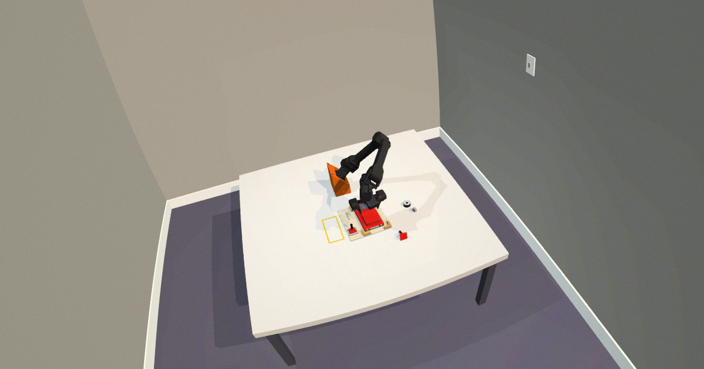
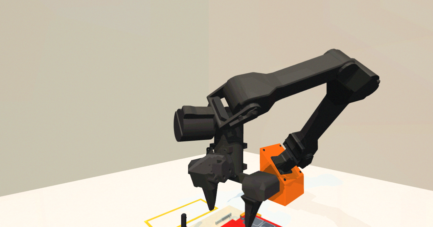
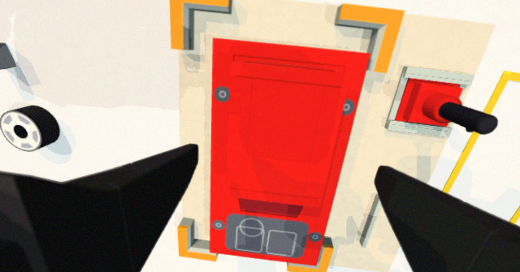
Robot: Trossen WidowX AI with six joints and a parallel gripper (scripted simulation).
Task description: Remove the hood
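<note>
My gripper tip is 40 mm above the red hood and 10 mm past it. Round my gripper tip: beige board: 70 mm below, 30 mm behind, 20 mm to the right; then white wheel: 220 mm to the left, 80 mm below, 80 mm behind.
</note>
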